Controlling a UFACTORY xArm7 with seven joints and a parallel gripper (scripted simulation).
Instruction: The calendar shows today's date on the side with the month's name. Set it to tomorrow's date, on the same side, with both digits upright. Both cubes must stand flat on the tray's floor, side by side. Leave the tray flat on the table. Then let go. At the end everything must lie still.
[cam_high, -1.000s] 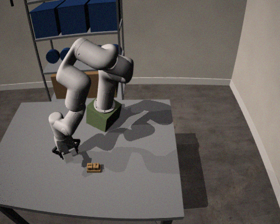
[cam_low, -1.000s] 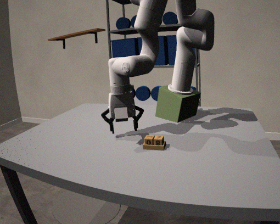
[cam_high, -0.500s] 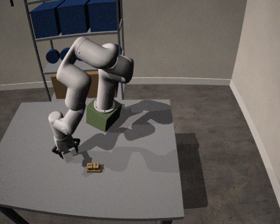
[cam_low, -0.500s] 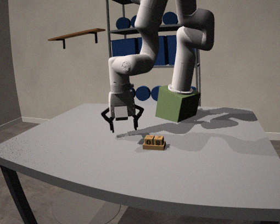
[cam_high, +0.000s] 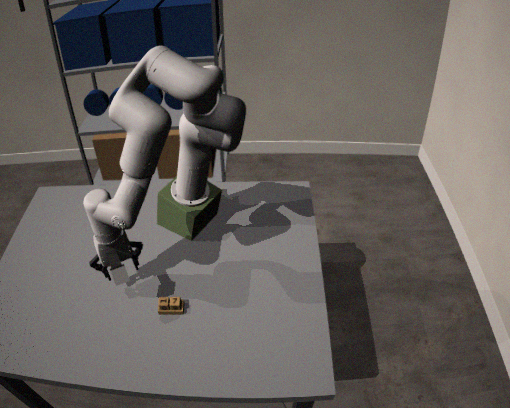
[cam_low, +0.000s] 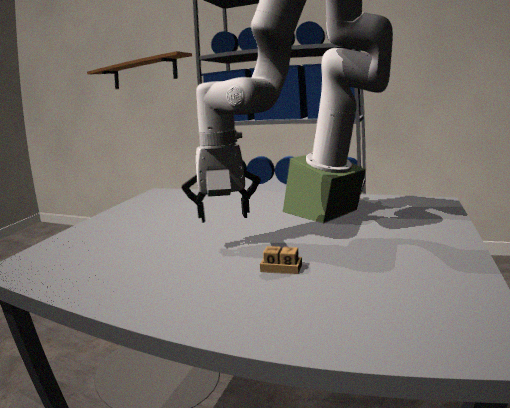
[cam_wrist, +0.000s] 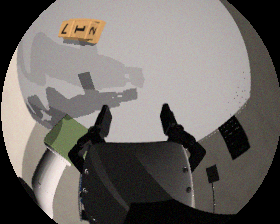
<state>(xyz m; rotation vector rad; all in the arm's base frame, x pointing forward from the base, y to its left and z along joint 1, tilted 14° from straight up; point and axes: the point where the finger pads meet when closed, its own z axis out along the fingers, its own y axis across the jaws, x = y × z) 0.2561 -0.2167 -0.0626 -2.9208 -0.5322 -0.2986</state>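
My gripper is now 12 cm to the right of the cube, 10 cm short of it and 5 cm above it. Round my hand: wooden calendar tray (14 cm to the left, 10 cm ahead, 7 cm below).
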